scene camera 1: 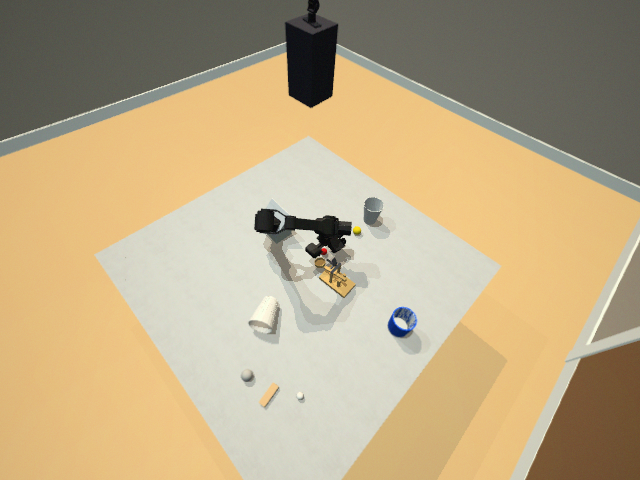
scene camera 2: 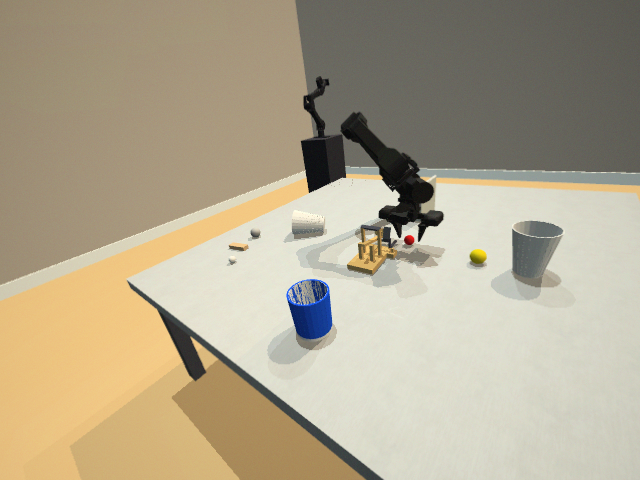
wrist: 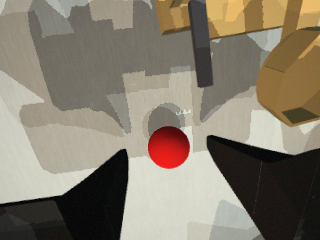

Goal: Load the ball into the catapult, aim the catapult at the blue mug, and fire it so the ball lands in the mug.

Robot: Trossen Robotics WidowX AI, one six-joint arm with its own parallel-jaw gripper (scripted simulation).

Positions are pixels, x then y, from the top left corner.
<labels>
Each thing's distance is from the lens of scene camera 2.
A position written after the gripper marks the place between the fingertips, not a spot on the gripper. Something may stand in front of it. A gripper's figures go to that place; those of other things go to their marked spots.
gripper (scene camera 2: 409,239): 94 cm
wooden catapult (scene camera 2: 370,257): 82 cm
white cup (scene camera 2: 533,242): 79 cm
</labels>
